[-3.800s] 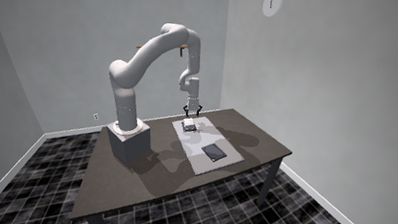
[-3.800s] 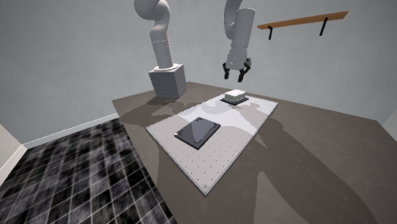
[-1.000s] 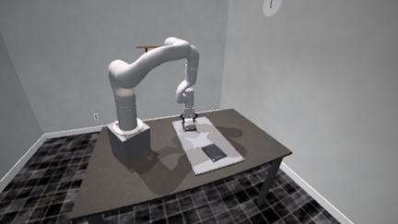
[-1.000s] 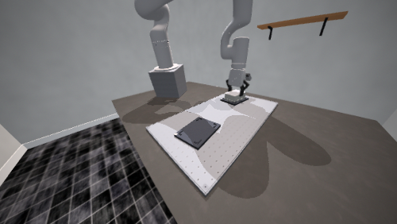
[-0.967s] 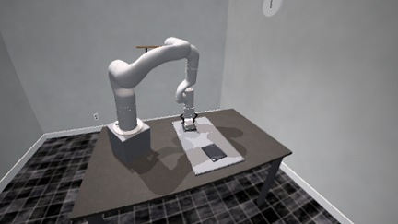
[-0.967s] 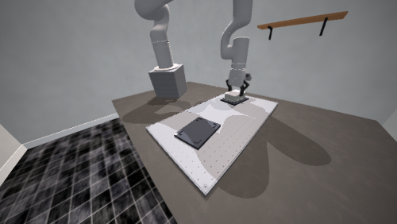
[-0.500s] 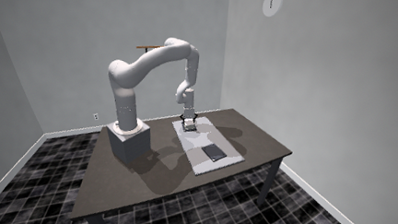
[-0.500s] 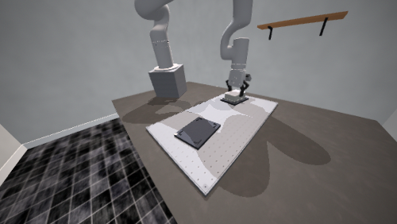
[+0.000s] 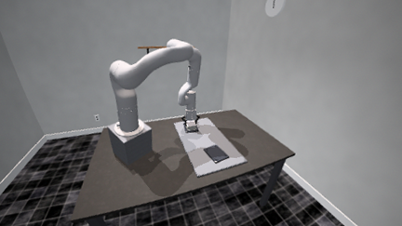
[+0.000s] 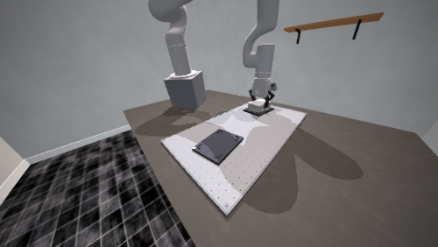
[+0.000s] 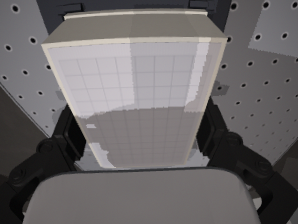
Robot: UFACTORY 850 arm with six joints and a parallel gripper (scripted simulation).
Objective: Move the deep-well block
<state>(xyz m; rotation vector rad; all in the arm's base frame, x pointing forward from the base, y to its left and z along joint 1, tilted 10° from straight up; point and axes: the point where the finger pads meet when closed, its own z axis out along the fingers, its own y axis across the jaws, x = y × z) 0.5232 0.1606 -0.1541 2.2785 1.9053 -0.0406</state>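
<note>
My gripper is now 1 cm above the white deep-well block. Round my hand: nest: 41 cm to the right, 4 cm ahead, 3 cm below.
</note>
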